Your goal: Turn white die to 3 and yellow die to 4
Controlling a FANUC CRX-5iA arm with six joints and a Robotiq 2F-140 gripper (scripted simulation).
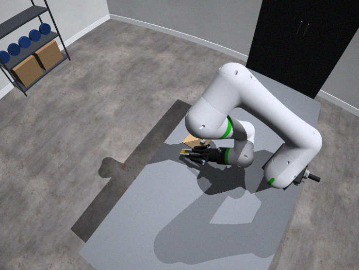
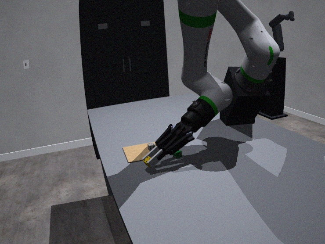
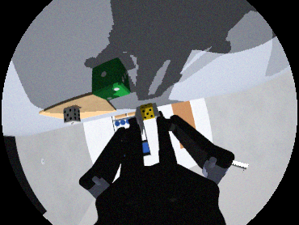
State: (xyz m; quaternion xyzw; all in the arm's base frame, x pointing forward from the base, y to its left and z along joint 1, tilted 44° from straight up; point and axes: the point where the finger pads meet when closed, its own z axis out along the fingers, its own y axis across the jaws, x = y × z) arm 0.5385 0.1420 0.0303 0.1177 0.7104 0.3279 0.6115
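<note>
Right now my hand is 20 mm short of the yellow die and 10 mm above it. Also, from my hand: white die 130 mm to the right, 30 mm behind, 20 mm below; tan mat 130 mm to the right, 40 mm below, 10 mm ahead; green die 100 mm behind, 40 mm to the right, 30 mm below.
</note>
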